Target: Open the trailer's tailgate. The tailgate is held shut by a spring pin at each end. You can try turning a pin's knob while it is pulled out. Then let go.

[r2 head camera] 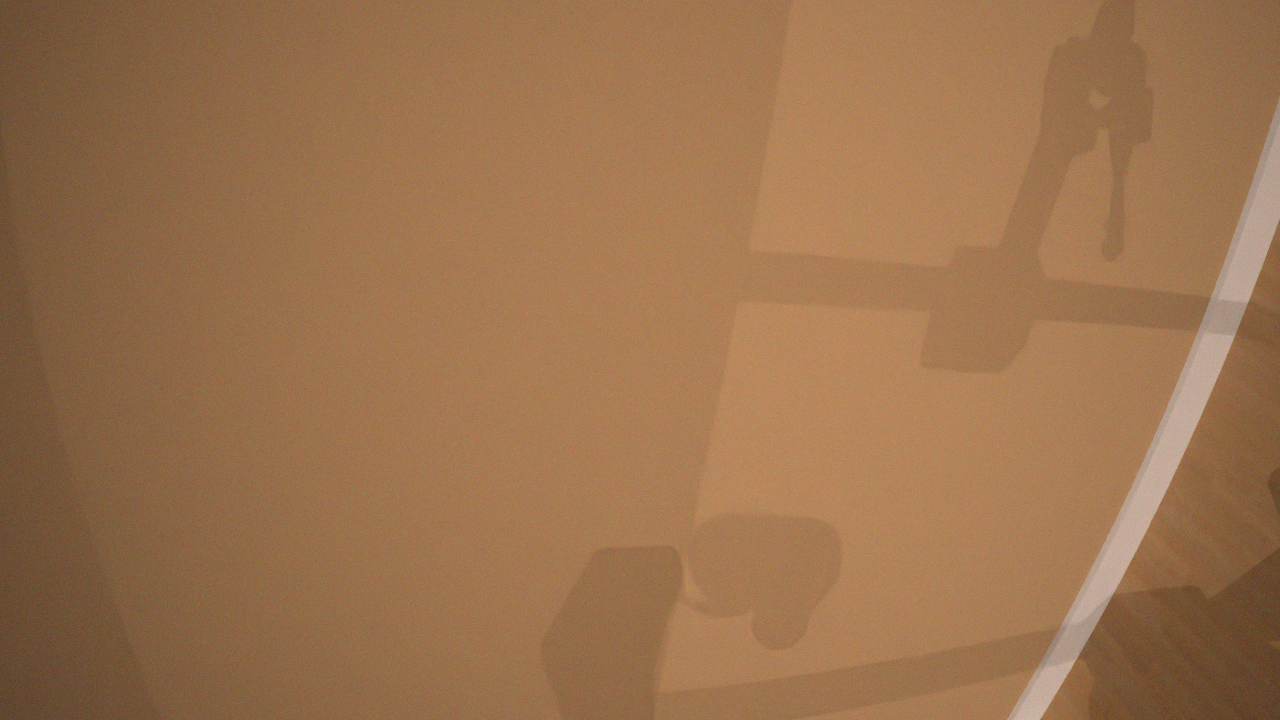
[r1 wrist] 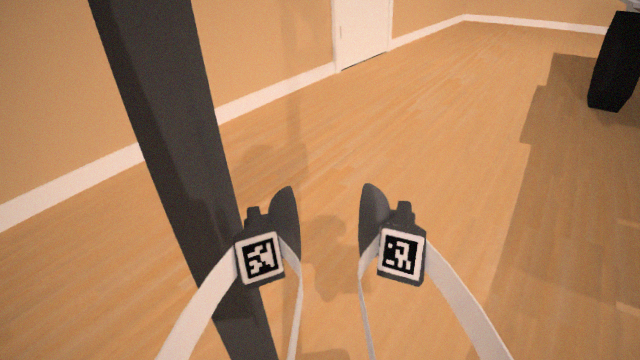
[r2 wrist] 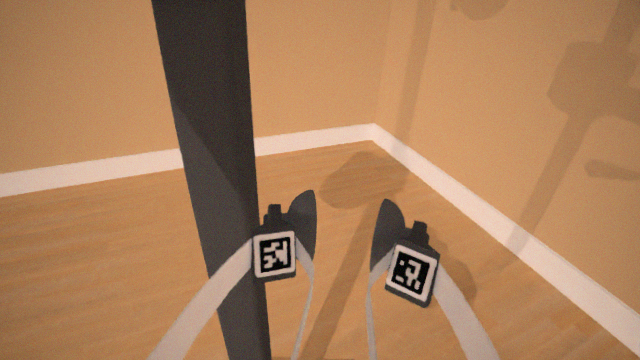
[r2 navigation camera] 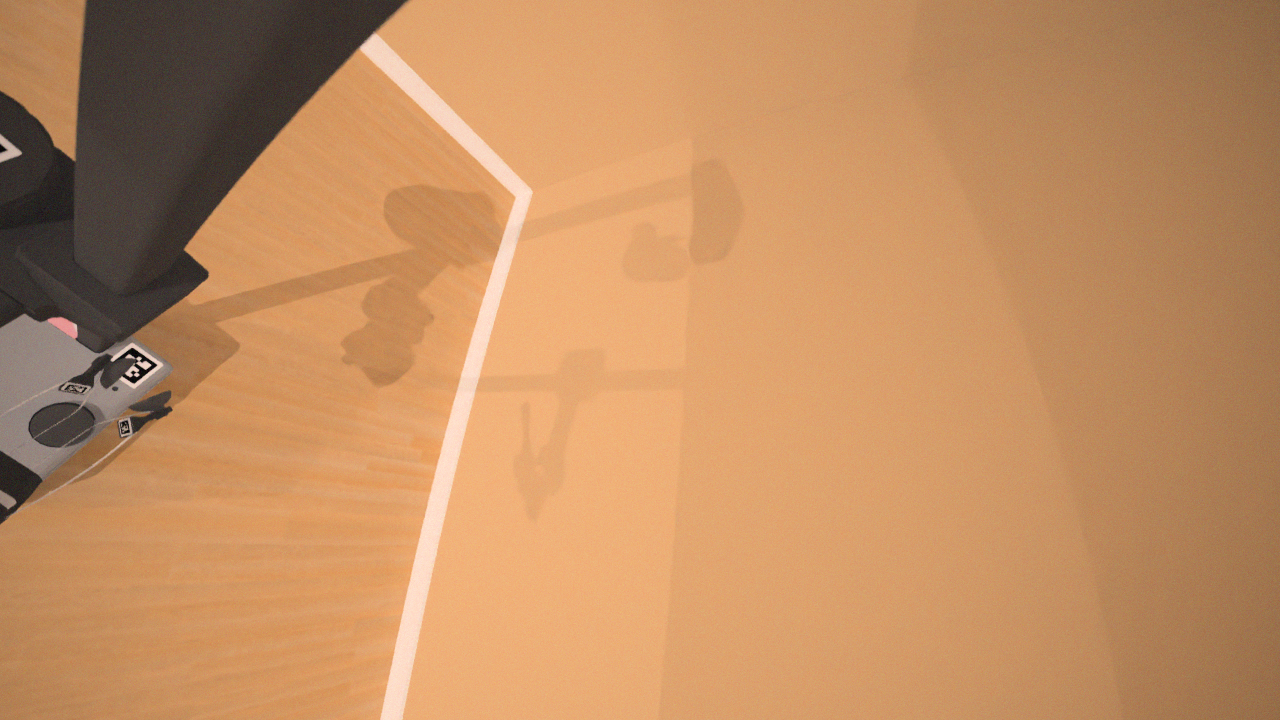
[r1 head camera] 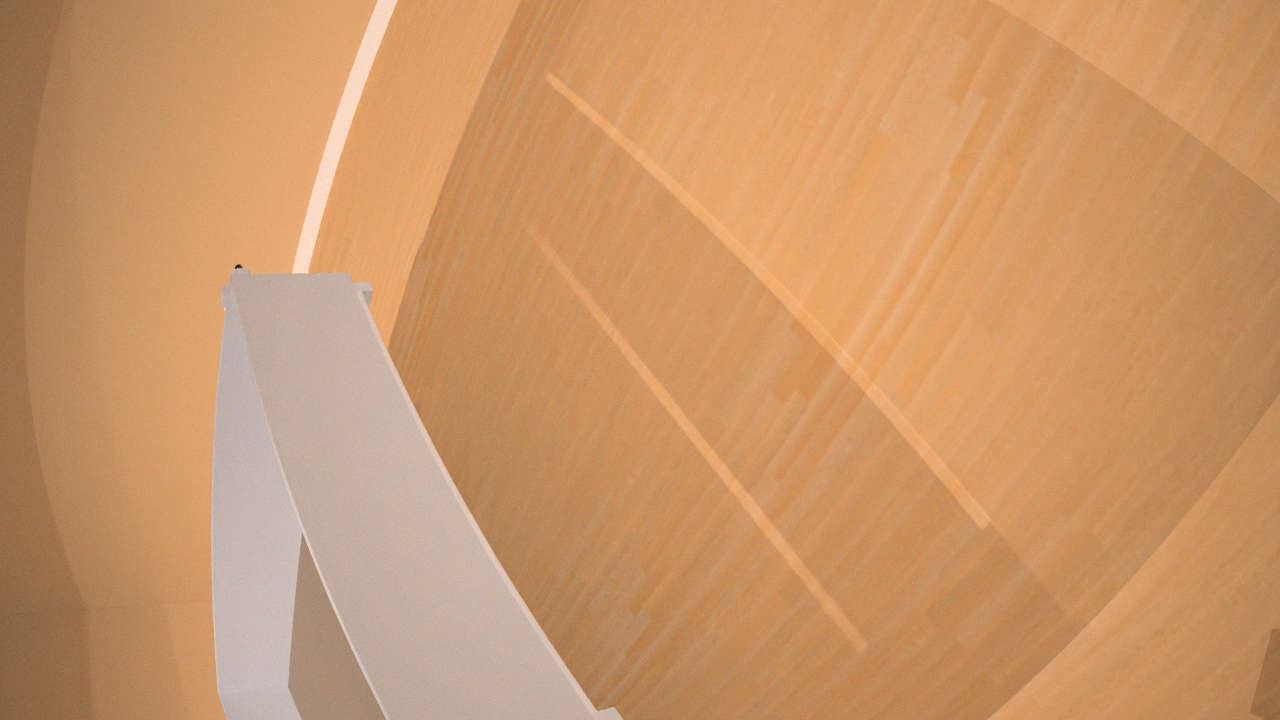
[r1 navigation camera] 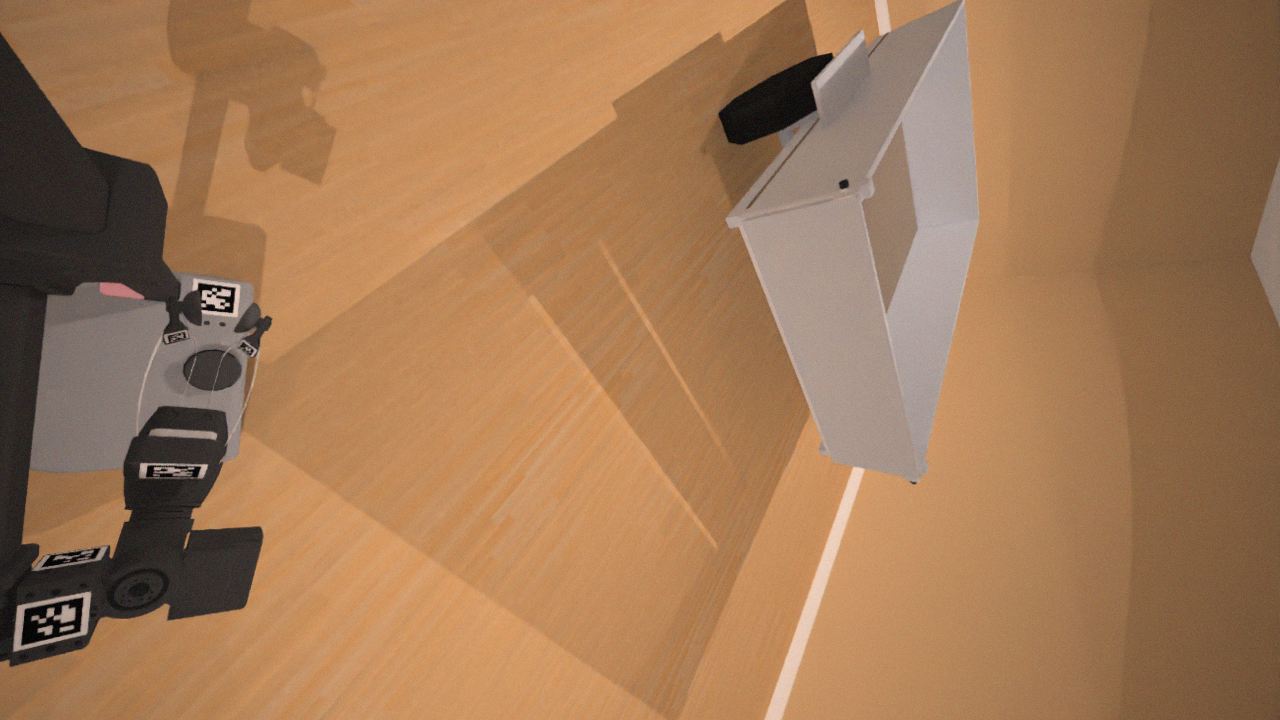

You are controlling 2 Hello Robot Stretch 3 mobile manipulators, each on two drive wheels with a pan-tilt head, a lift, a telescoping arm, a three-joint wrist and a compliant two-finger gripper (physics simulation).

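The light-grey trailer (r1 navigation camera: 881, 107) (r1 head camera: 255, 501) stands at the right in r1's navigation view. Its tailgate (r1 navigation camera: 827, 340) (r1 head camera: 384, 501) is a broad panel, upright and closed against the side walls. A small black pin knob (r1 navigation camera: 844, 183) shows at its near upper corner, another knob (r1 navigation camera: 913, 481) (r1 head camera: 238, 266) at its far end. Whether either pin is pulled out cannot be told. The r1 gripper (r1 navigation camera: 217, 313) (r1 wrist: 329, 220) is open and empty above its own base, well apart from the trailer. The r2 gripper (r2 navigation camera: 134, 385) (r2 wrist: 345, 225) is open and empty above its base; no trailer shows in r2's views.
A black trailer wheel (r1 navigation camera: 774, 98) (r1 wrist: 617, 60) stands beside the side wall. A room wall (r1 navigation camera: 1056, 376) lies beyond the trailer. A white door (r1 wrist: 362, 25) shows in r1's wrist view. r2 stands near a room corner (r2 navigation camera: 523, 192) (r2 wrist: 374, 131), with walls close by.
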